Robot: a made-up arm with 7 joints.
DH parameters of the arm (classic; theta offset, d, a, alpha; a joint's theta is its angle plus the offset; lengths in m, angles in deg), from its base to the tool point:
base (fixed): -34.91 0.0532 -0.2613 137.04
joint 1: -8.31 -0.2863 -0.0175 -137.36
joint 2: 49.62 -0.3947 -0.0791 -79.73
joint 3: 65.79 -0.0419 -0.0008 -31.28
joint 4: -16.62 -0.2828 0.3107 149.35
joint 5: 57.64 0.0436 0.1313 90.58
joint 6: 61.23 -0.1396 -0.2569 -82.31
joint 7: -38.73 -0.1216 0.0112 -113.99
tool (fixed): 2.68 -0.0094 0 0
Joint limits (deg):
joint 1: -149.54..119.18
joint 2: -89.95..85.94
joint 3: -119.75..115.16
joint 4: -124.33..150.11
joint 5: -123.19..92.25
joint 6: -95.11..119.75
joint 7: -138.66..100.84
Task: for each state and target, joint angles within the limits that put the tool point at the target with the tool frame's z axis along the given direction. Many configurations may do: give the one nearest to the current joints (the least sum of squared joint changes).
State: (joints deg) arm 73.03 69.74 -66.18 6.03 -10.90 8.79 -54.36
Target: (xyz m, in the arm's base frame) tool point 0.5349 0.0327 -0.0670 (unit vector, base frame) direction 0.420 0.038 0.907
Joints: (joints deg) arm 79.73 54.71 -48.82 31.20 -43.93 40.97 -62.32
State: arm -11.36 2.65 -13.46 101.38 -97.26 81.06 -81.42
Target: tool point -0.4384 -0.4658 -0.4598 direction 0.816 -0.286 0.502
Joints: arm 12.05 -0.86 -18.12 105.95 -96.62 87.11 -97.91
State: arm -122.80 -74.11 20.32 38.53 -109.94 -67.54 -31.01
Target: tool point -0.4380 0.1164 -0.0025 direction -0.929 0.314 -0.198
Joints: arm -138.81 -85.49 -15.33 5.12 -71.25 -63.61 -26.68
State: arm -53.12 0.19 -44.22 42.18 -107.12 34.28 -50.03
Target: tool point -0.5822 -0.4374 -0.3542 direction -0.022 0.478 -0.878
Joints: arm -80.10 -32.26 -14.81 89.07 -112.81 71.23 -28.77
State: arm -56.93 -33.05 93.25 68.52 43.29 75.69 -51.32
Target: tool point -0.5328 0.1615 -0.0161 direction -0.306 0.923 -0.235
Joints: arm -82.07 10.91 61.98 49.84 51.08 38.39 -14.17
